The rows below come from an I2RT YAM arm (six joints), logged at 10 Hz.
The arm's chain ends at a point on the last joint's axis. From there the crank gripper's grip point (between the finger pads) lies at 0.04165 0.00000 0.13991 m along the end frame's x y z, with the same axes.
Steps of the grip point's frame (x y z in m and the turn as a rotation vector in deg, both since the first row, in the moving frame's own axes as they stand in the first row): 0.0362 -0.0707 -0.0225 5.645 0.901 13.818; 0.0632 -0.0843 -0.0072 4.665 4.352 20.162; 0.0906 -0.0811 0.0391 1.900 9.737 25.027; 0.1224 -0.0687 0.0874 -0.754 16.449 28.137; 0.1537 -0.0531 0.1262 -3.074 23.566 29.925; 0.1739 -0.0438 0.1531 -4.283 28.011 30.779; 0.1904 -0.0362 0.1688 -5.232 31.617 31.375; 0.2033 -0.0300 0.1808 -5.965 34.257 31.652; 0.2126 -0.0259 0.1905 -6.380 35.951 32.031; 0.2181 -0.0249 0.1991 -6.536 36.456 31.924
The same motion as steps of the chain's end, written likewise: 0.0336 -0.0673 -0.0217 5.645 0.901 13.818; 0.0535 -0.0895 -0.0038 4.665 4.352 20.162; 0.0712 -0.0994 0.0477 1.900 9.737 25.027; 0.0914 -0.0993 0.1045 -0.754 16.449 28.137; 0.1111 -0.0943 0.1542 -3.074 23.566 29.925; 0.1246 -0.0906 0.1889 -4.283 28.011 30.779; 0.1361 -0.0873 0.2113 -5.232 31.617 31.375; 0.1456 -0.0841 0.2285 -5.965 34.257 31.652; 0.1529 -0.0820 0.2416 -6.380 35.951 32.031; 0.1577 -0.0814 0.2512 -6.536 36.456 31.924
